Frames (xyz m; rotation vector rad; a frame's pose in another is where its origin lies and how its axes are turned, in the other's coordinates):
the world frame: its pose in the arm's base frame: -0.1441 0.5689 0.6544 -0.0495 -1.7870 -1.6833
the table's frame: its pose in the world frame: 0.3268 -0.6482 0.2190 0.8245 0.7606 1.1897
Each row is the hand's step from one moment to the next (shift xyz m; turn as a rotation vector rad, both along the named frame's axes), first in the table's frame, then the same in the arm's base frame.
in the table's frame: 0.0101 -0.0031 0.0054 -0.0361 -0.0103 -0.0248
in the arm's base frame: -0.0021 -0.0026 0.0114 0.0111 -0.0125 -0.0418
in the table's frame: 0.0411 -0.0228 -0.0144 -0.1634 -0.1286 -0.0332
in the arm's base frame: 0.0253 -0.0234 0.0351 -0.0300 -0.1326 -0.1608
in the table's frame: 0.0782 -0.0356 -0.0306 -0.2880 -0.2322 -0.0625
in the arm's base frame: 0.0517 -0.0369 0.0655 -0.0494 -0.2395 -0.2846
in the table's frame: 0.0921 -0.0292 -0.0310 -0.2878 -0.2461 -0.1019
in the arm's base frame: 0.0569 -0.0304 0.0783 -0.0131 -0.2563 -0.2965
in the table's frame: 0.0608 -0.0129 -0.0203 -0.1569 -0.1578 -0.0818
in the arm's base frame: 0.0379 -0.0137 0.0515 0.0161 -0.1653 -0.1692
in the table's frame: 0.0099 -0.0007 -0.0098 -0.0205 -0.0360 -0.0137
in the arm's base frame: 0.0124 -0.0013 0.0063 0.0039 -0.0372 -0.0225
